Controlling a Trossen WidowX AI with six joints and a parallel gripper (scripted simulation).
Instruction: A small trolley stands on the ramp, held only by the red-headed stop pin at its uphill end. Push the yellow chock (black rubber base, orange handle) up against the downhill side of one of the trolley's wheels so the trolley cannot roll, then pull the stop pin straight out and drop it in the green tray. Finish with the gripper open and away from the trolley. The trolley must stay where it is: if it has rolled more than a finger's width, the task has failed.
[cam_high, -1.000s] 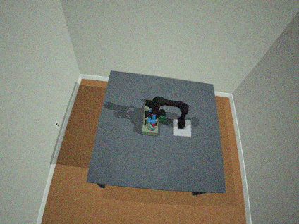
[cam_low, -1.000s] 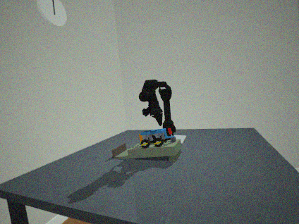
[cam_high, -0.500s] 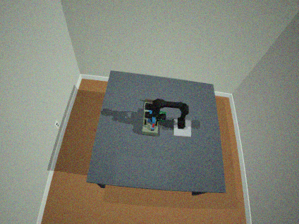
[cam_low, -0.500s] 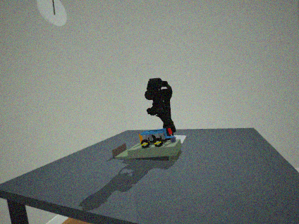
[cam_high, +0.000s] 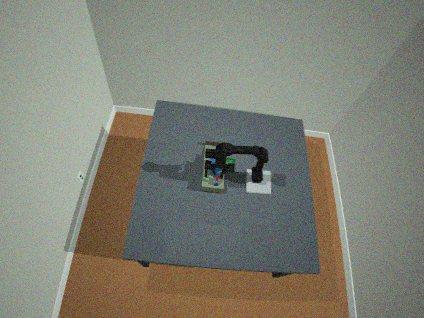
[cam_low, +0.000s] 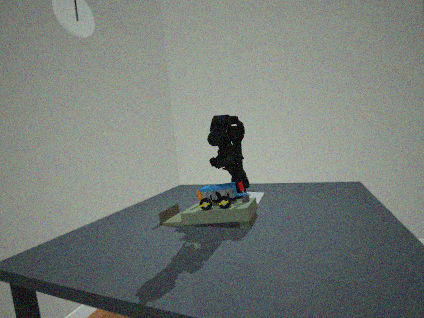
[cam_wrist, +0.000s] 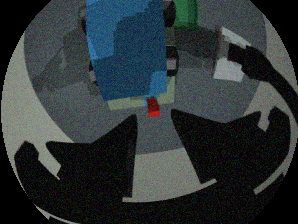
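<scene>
My gripper tip is now 2 cm to the right of the red-headed stop pin and 5 cm above it. From my gripper tip the other things lie so: yellow chock 5 cm behind, 17 cm to the right, 9 cm below; olive ramp 1 cm ahead, 9 cm to the right, 13 cm below; blue trolley 1 cm ahead, 8 cm to the right, 6 cm below.
</scene>
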